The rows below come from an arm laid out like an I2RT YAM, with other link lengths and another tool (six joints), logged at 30 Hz.
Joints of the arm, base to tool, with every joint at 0 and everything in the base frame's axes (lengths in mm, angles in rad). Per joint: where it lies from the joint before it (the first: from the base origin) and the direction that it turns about. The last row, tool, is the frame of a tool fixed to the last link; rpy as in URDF.
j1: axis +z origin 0 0 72.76
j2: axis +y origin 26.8 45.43 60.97
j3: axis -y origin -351.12 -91.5 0
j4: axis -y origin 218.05 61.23 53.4
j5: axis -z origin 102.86 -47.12 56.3
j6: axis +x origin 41.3 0 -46.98
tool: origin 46 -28 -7 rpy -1.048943 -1.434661 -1.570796
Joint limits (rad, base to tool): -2.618..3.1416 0..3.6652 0..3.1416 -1.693..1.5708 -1.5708..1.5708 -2.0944..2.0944
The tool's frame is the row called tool.
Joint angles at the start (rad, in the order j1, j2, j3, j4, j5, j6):
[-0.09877 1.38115 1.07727 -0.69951 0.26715 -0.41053]
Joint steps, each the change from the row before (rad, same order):
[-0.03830 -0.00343 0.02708 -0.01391 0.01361 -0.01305]
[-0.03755 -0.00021 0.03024 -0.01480 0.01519 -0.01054]
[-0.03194 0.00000 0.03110 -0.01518 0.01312 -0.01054]
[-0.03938 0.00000 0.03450 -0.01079 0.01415 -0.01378]
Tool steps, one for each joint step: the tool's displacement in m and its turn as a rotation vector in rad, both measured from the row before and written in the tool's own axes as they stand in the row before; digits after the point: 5 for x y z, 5 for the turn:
[-0.00064 0.00990 -0.01178 -0.03513 0.00894 0.02067]
[-0.00009 0.01027 -0.01150 -0.03637 0.00792 0.02289]
[0.00076 0.00897 -0.01090 -0.03213 0.00758 0.01783]
[0.00092 0.01131 -0.01277 -0.03934 0.01229 0.02050]

